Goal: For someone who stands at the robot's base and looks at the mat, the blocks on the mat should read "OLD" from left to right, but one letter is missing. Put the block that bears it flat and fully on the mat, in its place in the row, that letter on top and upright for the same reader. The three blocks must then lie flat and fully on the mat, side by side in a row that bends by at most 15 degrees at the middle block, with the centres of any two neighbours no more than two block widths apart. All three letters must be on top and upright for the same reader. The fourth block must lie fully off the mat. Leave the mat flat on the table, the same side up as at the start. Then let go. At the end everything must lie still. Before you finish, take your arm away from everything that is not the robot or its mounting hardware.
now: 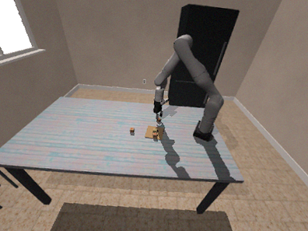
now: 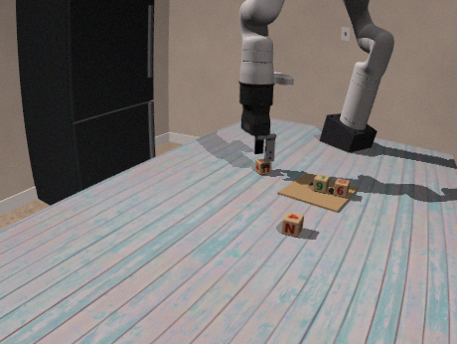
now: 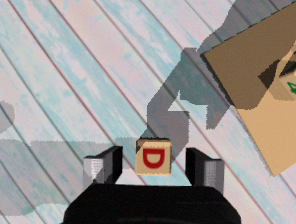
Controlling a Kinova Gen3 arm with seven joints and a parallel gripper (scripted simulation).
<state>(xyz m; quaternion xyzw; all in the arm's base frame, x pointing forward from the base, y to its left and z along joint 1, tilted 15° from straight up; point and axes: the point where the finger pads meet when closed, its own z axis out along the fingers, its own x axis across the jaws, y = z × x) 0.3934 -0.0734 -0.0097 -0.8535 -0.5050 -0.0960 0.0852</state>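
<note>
Right now my hand is 4 cm above the red d block. From my hand the other things lie so: green l block: 16 cm to the left, 4 cm below; then tan mat: 16 cm to the left, 5 cm below; then red o block: 21 cm to the left, 4 cm below, 1 cm behind.
</note>
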